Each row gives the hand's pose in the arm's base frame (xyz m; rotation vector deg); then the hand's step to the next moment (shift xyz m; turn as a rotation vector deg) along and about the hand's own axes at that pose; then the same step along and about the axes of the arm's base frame.
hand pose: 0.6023 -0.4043 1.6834 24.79 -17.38 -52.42
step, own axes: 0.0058 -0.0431 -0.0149 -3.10 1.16 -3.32
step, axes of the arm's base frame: -0.0202 -0.0243 -0.0334 0.44 3.91 -2.55
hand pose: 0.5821 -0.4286 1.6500 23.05 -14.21 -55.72
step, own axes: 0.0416 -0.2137 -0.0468 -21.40 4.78 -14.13
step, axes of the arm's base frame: -0.1196 -0.1311 -0.1345 -2.69 23.43 -11.15
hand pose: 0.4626 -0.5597 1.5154 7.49 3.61 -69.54
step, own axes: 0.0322 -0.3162 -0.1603 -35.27 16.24 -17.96
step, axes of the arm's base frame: -0.2816 -0.1169 -0.1838 3.29 40.77 -12.53
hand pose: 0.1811 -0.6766 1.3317 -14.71 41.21 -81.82
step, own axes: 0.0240 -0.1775 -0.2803 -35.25 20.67 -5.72
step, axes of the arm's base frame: -0.3092 0.0197 -0.1211 14.09 38.36 -5.68
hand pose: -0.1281 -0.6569 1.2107 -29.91 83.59 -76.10
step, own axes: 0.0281 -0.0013 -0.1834 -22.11 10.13 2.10
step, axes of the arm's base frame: -0.1717 0.0580 -0.0397 12.95 20.70 -0.07
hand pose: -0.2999 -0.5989 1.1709 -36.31 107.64 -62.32
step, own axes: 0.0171 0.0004 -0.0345 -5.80 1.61 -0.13
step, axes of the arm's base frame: -0.0384 0.0025 0.0014 2.82 5.21 1.07
